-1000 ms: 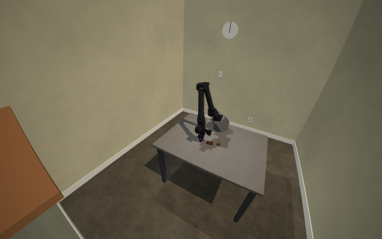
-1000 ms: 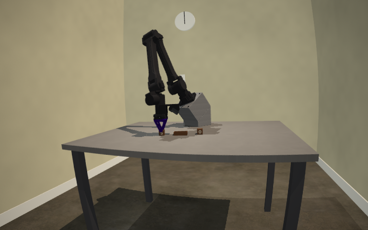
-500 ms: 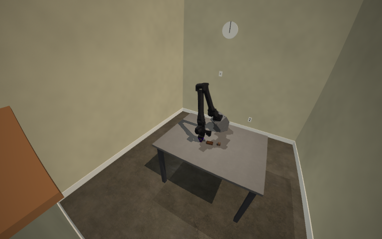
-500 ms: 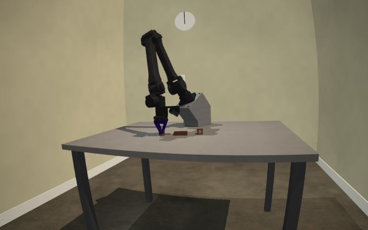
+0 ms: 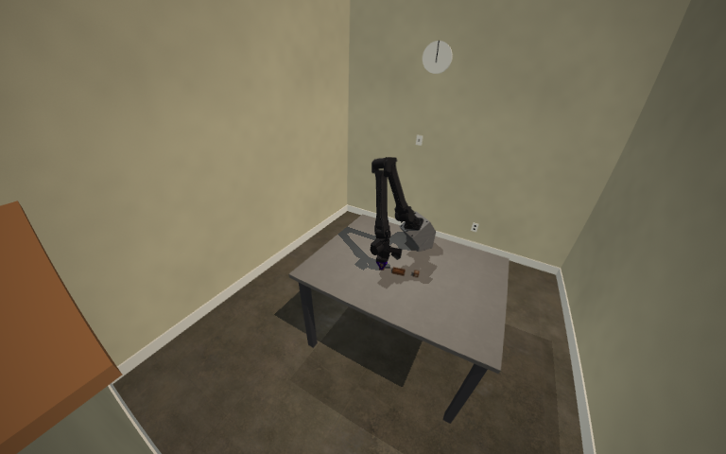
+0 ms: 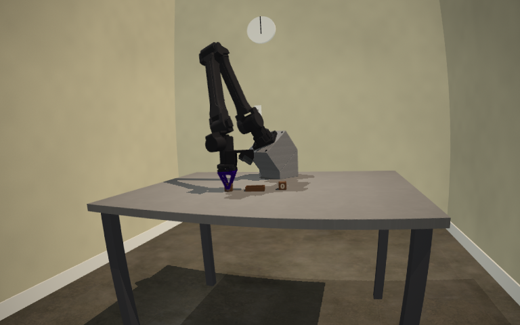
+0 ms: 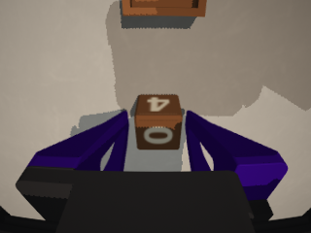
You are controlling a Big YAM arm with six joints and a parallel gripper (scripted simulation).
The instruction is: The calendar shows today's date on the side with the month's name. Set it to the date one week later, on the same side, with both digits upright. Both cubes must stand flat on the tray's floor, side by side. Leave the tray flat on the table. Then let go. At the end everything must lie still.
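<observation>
My hand is 2 cm past the brown tray, 10 cm to the right of it and 1 cm above it.
</observation>
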